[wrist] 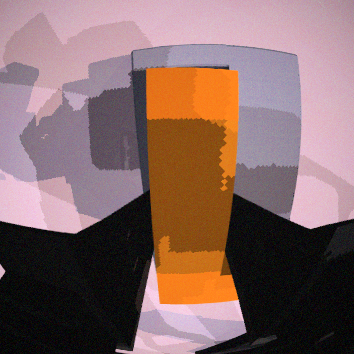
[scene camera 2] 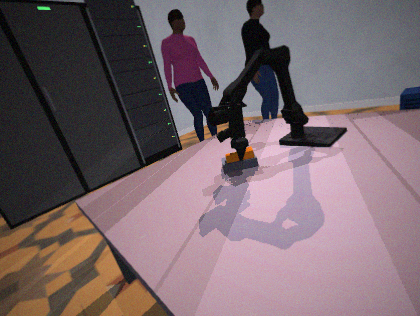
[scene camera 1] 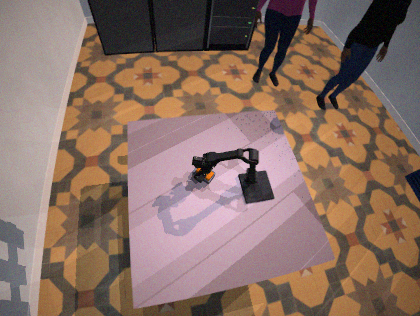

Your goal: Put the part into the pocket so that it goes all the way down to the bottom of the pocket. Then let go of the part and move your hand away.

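Places are measured from the arm's base along level axes (x ahead, y left, z up), in millimetres.
Where they show: gripper, between the fingertips: (wrist: 186, 195) (scene camera 2: 240, 159) (scene camera 1: 203, 175); arm's base, origin of its link: (scene camera 2: 297, 135) (scene camera 1: 249, 180).
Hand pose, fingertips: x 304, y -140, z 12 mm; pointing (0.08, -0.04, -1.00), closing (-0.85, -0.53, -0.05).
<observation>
Things, the pixels of their centre, and the offset from my fingertips. Level surfaces: height alone.
- orange block, middle of its body: (wrist: 220, 204) (scene camera 2: 239, 154) (scene camera 1: 204, 172) dx -12, dy -10, dz +15 mm
- grey pocket block, middle of its body: (wrist: 220, 169) (scene camera 2: 239, 161) dx -13, dy -19, dz -17 mm
- pink table, height of its surface: dz -35 mm
The part, an orange block (scene camera 1: 209, 176) (scene camera 2: 232, 157) (wrist: 190, 150), is held between the fingers of my gripper (scene camera 2: 242, 156) (wrist: 186, 195), which is shut on it. The grey pocket block (scene camera 2: 241, 166) (wrist: 270, 132) stands on the table under the part. In the wrist view the part's long sides run roughly parallel to the pocket block's sides, and the part lies left of that block's middle. A thin dark line of the pocket shows beyond the part's far end. The orange top stands above the grey rim. The part hides most of the pocket, so its depth inside cannot be told.
The arm's black base plate (scene camera 1: 257, 187) (scene camera 2: 314, 136) stands on the pink table (scene camera 1: 165, 270) (scene camera 2: 350, 260), to the right of the pocket block. Arm shadows fall across the table. Two people and dark cabinets (scene camera 1: 125, 27) (scene camera 2: 55, 100) stand beyond the table.
</observation>
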